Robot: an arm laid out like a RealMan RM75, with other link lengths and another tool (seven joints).
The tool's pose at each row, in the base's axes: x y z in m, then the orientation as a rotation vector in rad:
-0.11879, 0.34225, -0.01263, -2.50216, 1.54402, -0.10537
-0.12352, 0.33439, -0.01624, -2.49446, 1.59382, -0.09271
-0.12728, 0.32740, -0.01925, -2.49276, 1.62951, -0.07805
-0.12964, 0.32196, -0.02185, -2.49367, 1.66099, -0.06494
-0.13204, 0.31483, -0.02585, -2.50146, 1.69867, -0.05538
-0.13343, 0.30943, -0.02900, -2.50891, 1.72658, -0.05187
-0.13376, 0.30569, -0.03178, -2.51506, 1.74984, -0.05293
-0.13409, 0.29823, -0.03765, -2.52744, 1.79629, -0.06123
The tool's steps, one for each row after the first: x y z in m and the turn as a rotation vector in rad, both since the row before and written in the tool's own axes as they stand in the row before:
0.00502, 0.00831, 0.00172, -0.02062, 0.00588, 0.03125
0.00486, 0.00678, 0.00158, -0.01977, 0.00281, 0.02101
0.00413, 0.00470, 0.00167, -0.01943, 0.00361, 0.01741
0.00581, 0.00547, 0.00299, -0.02603, 0.01086, 0.01770
0.00461, 0.00362, 0.00258, -0.01928, 0.01088, 0.01213
0.00344, 0.00190, 0.00252, -0.01467, 0.01128, 0.00987
0.00697, 0.00338, 0.00550, -0.02738, 0.02601, 0.01918

